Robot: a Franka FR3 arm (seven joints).
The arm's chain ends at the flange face. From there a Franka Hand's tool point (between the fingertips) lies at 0.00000 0.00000 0.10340 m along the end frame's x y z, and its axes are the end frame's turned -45 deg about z.
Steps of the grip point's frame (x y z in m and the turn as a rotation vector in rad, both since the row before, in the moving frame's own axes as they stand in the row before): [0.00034, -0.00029, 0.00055, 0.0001, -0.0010, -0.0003]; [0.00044, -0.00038, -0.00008, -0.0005, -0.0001, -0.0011]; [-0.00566, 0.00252, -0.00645, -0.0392, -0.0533, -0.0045]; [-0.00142, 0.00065, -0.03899, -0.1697, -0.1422, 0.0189]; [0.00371, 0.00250, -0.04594, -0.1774, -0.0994, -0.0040]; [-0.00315, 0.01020, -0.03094, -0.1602, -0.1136, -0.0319]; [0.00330, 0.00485, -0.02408, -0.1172, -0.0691, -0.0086]
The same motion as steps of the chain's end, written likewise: [0.00012, -0.00051, 0.00055, -0.0006, -0.0008, -0.0003]; [0.00001, -0.00062, -0.00008, -0.0004, 0.0003, -0.0011]; [-0.00121, -0.00098, -0.00622, -0.0654, -0.0100, -0.0045]; [-0.00232, -0.02117, -0.03647, -0.2205, 0.0194, 0.0189]; [-0.00131, -0.02094, -0.04381, -0.1957, 0.0552, -0.0040]; [0.00128, -0.01039, -0.02895, -0.1936, 0.0330, -0.0319]; [0.00220, -0.01247, -0.02312, -0.1317, 0.0340, -0.0086]
